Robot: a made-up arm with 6 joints.
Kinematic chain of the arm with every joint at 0, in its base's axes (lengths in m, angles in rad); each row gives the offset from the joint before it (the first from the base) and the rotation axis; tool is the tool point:
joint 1: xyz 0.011 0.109 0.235 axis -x
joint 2: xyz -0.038 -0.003 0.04 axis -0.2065 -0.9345 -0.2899
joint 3: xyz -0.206 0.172 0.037 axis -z
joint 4: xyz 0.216 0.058 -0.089 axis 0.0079 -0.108 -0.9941
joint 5: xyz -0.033 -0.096 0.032 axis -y
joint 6: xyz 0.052 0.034 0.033 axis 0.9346 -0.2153 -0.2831
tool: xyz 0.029 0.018 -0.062
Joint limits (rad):
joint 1: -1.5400..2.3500
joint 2: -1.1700..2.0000
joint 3: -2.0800..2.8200
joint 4: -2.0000..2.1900
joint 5: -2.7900..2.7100
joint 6: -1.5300..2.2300
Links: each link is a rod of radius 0.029 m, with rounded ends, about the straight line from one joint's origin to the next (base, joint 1, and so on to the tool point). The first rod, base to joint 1, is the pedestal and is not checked.
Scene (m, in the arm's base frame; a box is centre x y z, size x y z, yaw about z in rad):
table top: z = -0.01
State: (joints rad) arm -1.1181 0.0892 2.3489 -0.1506 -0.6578 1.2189
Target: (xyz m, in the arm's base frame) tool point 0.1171 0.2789 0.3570
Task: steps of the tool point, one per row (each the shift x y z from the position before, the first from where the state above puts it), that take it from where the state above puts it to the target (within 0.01 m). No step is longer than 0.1 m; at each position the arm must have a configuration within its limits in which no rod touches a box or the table.
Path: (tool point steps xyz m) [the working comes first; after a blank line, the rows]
Joints at the target: -0.5979 0.5100 0.0890 -0.6687 -0.7202 1.4723
Straight joint move there: clear.

1: 0.0778 -0.0181 -0.0364
2: 0.0860 -0.0186 -0.0115
3: 0.0874 -0.0121 0.0135
4: 0.0819 0.0007 0.0354
5: 0.0704 0.0189 0.0508
6: 0.0539 0.0398 0.0571
7: 0.0345 0.0605 0.0530
8: 0.0138 0.0774 0.0389

